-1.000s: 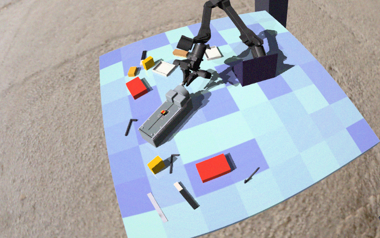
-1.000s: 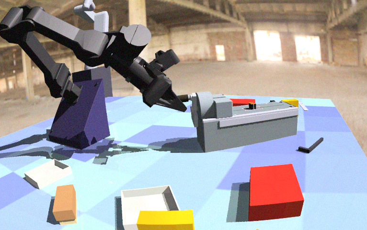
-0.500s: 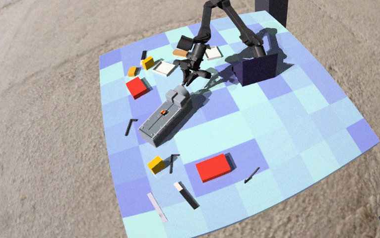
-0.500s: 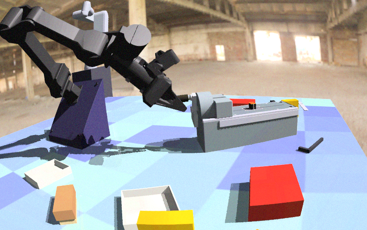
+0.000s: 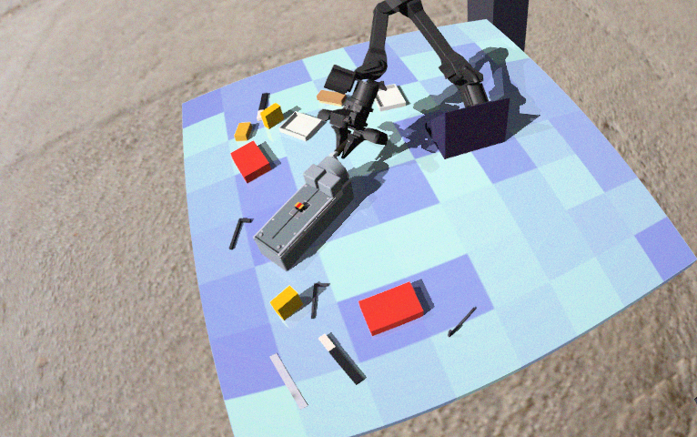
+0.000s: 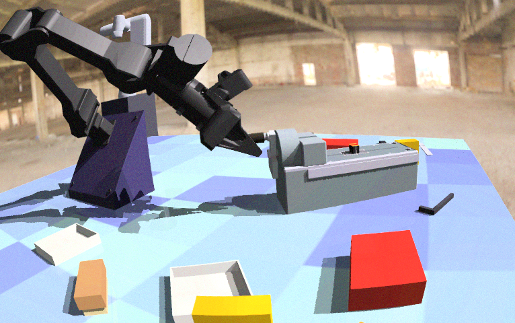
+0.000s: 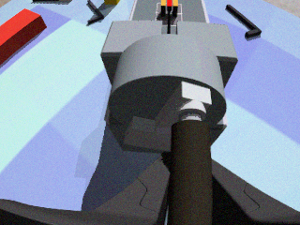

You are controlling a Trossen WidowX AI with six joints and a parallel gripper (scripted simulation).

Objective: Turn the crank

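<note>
Now: the dark crank handle 20 mm above my gripper tip, 10 mm to the right of it and 10 mm behind it. The rest, counted from my gripper tip: red pointer 140 mm ahead, 90 mm to the left, 10 mm below; tan block 330 mm to the right, 80 mm below, 80 mm behind.
</note>
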